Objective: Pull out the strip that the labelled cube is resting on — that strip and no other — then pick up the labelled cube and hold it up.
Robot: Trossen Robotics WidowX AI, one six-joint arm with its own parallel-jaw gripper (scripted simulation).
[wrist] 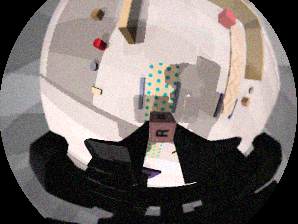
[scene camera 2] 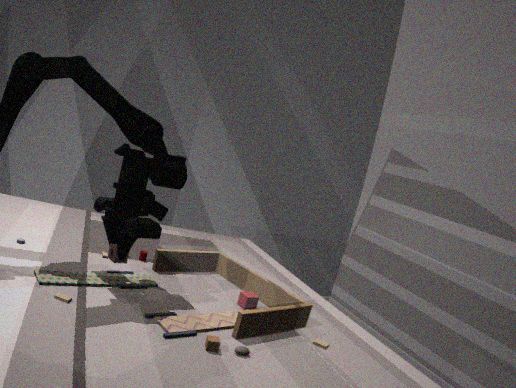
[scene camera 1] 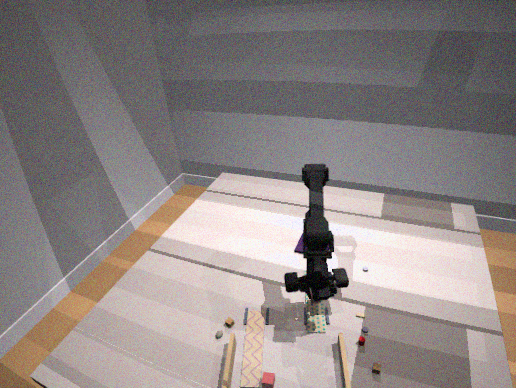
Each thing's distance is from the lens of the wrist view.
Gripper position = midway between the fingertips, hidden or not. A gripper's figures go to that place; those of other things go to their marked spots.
my gripper (wrist: pixel 160 123): 11 cm
labelled cube (wrist: pixel 162 125): 8 cm
